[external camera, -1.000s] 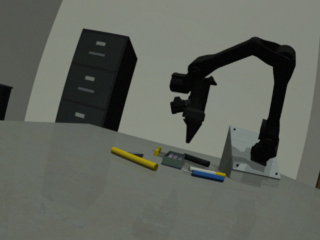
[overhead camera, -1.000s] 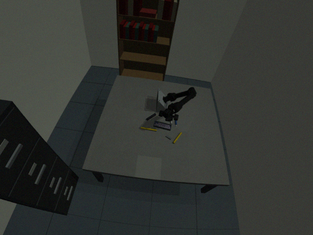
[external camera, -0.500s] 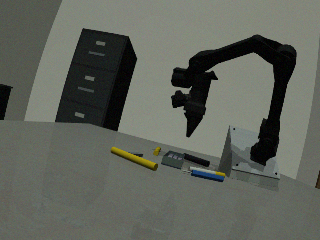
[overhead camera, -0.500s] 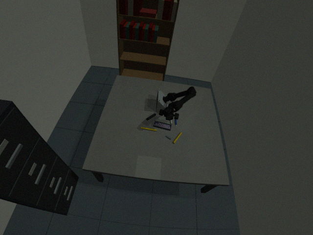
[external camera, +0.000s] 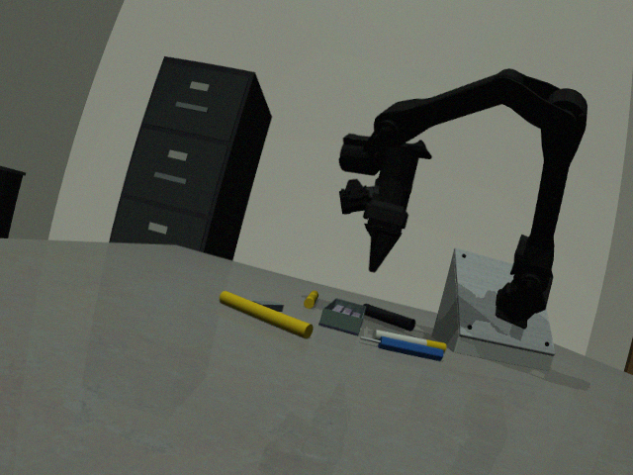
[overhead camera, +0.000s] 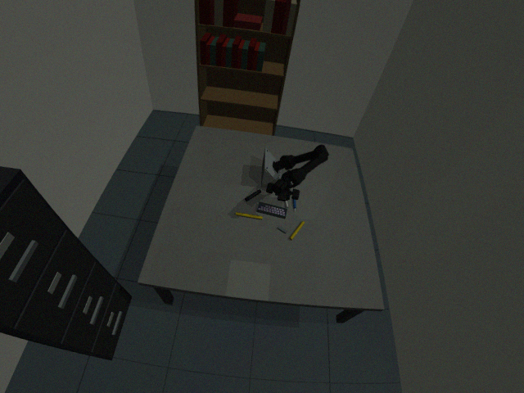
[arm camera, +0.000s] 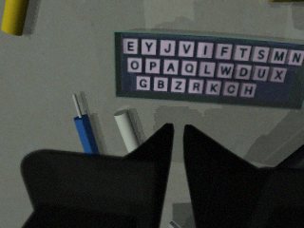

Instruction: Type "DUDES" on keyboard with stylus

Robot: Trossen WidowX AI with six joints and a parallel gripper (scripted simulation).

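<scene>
Right now my gripper tip is 10 cm to the right of the blue stylus, 9 cm above it and 5 cm past it. The rest, counted from my gripper tip: long yellow cylinder: 13 cm to the left, 13 cm ahead, 9 cm below; then black cylinder: 17 cm to the right, 8 cm below, 6 cm behind; then stylus tip: 11 cm to the left, 9 cm below, 1 cm behind.
</scene>
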